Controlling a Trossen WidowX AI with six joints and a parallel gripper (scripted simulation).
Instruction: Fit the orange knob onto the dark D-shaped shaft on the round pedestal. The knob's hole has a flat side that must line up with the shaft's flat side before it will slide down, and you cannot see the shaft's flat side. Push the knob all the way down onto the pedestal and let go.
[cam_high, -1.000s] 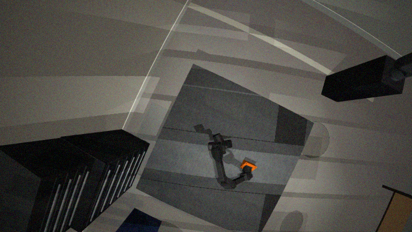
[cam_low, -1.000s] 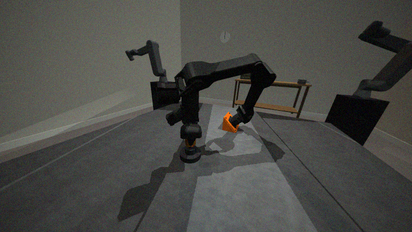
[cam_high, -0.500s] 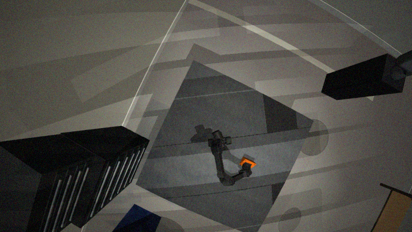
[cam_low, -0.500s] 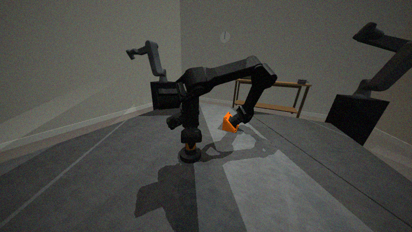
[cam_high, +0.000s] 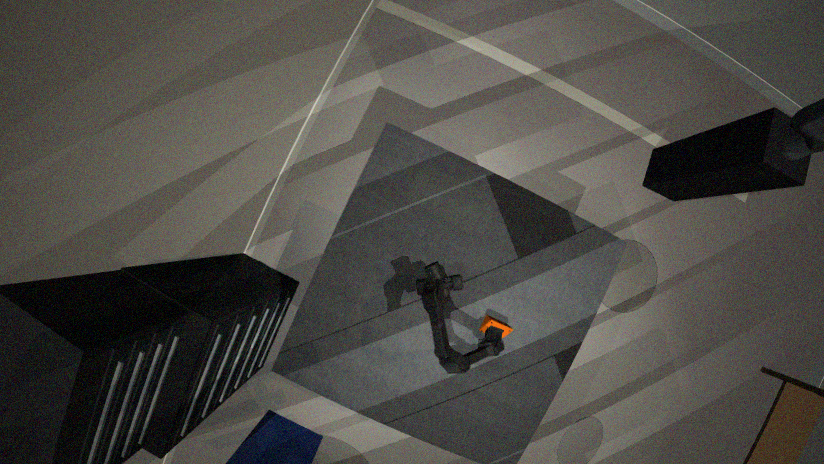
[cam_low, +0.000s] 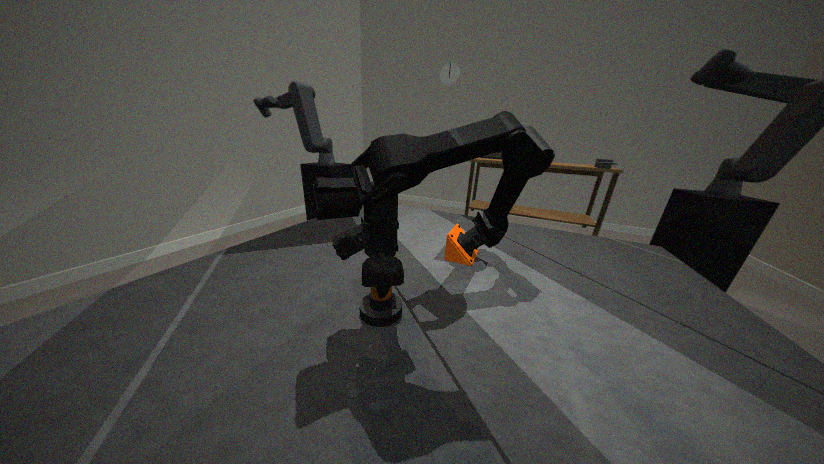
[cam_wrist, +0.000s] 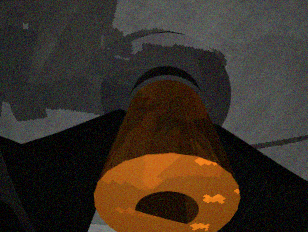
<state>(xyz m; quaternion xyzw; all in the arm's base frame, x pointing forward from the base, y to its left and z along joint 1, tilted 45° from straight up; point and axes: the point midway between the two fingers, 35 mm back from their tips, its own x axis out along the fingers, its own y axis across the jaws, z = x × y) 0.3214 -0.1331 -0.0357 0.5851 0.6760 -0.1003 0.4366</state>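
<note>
The orange knob lies 20 mm above my gripper tip. The rest, counted from my gripper tip: dark pedestal (20 mm below).
</note>
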